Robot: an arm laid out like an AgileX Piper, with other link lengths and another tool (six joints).
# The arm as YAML. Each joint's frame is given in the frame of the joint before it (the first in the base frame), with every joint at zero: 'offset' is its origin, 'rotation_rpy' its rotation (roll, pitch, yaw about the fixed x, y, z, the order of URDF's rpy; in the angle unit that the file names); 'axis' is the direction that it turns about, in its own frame. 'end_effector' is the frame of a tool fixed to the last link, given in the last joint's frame.
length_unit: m
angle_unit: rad
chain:
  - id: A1
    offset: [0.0, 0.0, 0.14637]
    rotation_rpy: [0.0, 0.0, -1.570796]
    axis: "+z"
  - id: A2
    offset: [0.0, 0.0, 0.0]
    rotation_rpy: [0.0, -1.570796, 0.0]
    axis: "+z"
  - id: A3
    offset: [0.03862, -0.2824, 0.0]
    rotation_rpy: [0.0, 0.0, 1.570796]
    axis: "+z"
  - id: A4
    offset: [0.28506, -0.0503, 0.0]
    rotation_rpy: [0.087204, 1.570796, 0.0]
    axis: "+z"
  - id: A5
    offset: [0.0, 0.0, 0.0]
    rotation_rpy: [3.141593, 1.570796, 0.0]
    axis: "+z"
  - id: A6
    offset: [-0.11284, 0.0, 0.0]
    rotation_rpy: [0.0, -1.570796, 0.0]
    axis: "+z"
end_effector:
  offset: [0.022, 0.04, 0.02]
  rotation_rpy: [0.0, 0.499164, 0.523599]
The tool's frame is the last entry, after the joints.
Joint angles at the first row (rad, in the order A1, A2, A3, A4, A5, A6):
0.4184, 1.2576, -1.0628, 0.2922, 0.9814, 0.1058
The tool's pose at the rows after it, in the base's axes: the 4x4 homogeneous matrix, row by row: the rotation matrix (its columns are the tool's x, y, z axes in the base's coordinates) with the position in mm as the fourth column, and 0 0 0 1 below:
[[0.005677, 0.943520, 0.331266, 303.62], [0.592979, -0.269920, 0.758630, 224.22], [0.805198, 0.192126, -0.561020, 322.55], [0, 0, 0, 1]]
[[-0.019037, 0.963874, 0.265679, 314.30], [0.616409, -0.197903, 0.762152, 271.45], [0.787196, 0.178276, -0.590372, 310.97], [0, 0, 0, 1]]
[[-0.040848, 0.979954, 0.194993, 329.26], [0.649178, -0.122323, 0.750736, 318.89], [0.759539, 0.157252, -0.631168, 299.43], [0, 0, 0, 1]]
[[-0.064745, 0.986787, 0.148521, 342.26], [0.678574, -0.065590, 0.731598, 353.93], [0.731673, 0.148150, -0.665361, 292.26], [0, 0, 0, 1]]
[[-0.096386, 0.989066, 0.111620, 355.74], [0.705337, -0.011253, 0.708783, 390.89], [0.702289, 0.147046, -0.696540, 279.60], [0, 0, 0, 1]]
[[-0.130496, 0.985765, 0.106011, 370.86], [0.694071, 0.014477, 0.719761, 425.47], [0.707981, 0.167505, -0.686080, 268.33], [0, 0, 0, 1]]
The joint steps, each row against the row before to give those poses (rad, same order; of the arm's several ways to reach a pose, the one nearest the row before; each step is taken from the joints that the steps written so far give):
0.1323, 0.1371, -0.1101, -0.0796, -0.0042, 0.0762
0.0923, 0.1452, -0.1228, -0.0266, 0.0075, 0.0316
0.0666, 0.1728, -0.1833, -0.0235, 0.0605, 0.0117
0.0399, 0.1423, -0.1793, -0.0261, 0.0761, 0.0037
0.0382, 0.1604, -0.2040, -0.0302, 0.0757, 0.0015
0.0253, 0.1510, -0.1968, -0.0070, 0.0232, 0.0000

